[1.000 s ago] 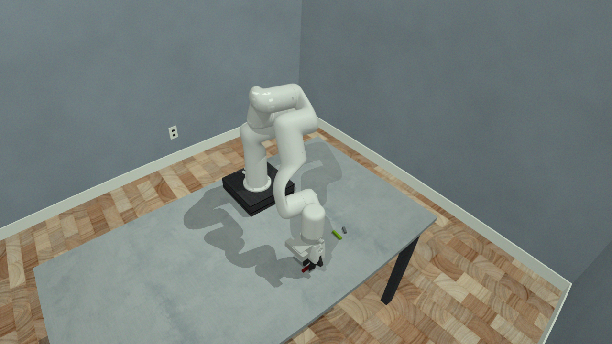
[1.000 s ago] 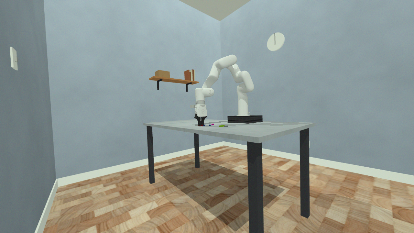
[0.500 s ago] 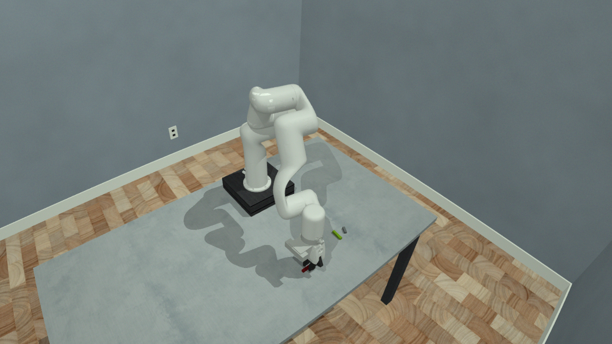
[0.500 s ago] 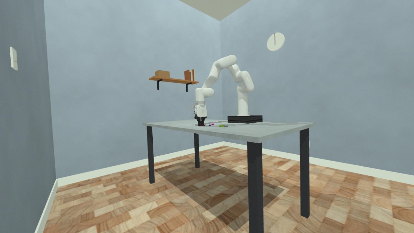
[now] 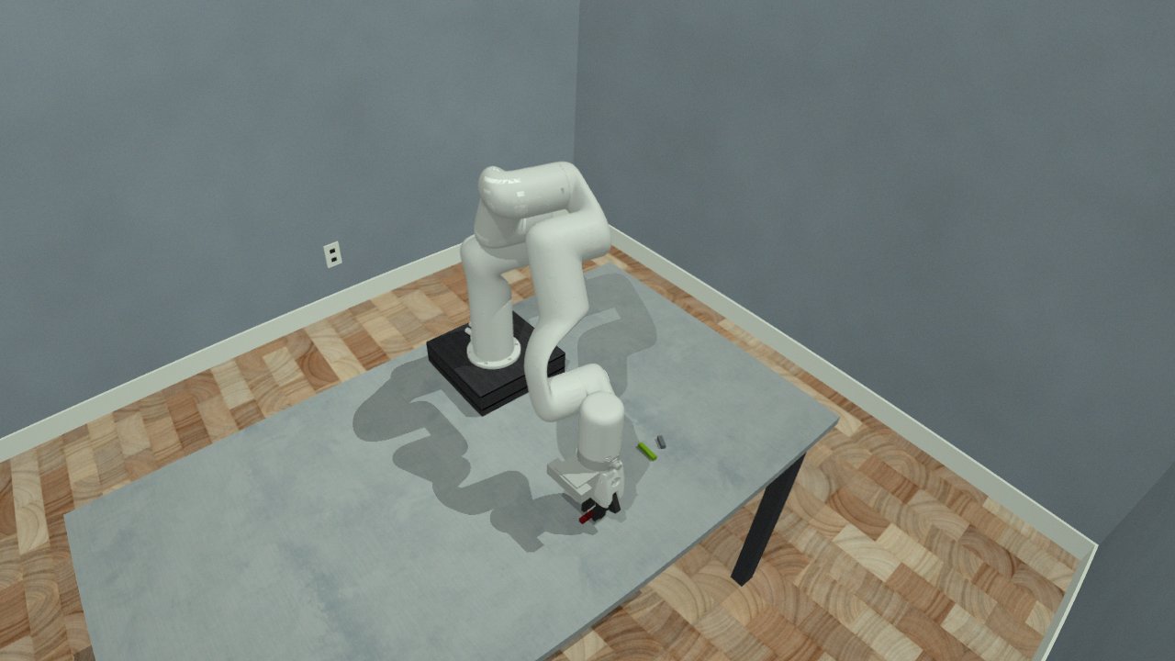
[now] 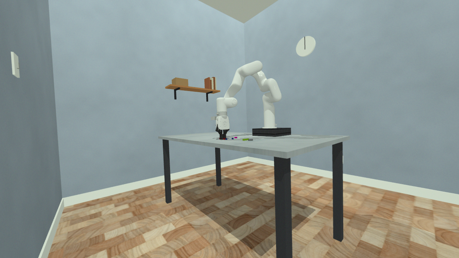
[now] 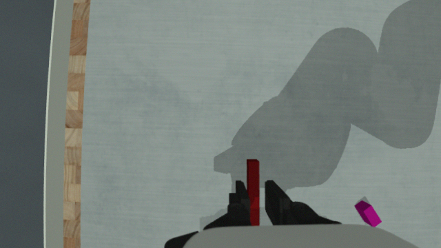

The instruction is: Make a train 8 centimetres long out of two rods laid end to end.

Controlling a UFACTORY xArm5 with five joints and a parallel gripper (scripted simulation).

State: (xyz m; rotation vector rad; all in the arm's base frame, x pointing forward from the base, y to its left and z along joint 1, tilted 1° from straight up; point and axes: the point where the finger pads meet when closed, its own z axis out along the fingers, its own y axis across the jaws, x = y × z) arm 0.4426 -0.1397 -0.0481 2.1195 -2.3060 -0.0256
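Right now my hand is 2 cm above the red rod. Round my hand: lime rod 2 cm behind, 20 cm to the left, 2 cm below; magenta rod 11 cm behind, 3 cm to the left, 2 cm below; grey rod 2 cm behind, 24 cm to the left, 2 cm below.
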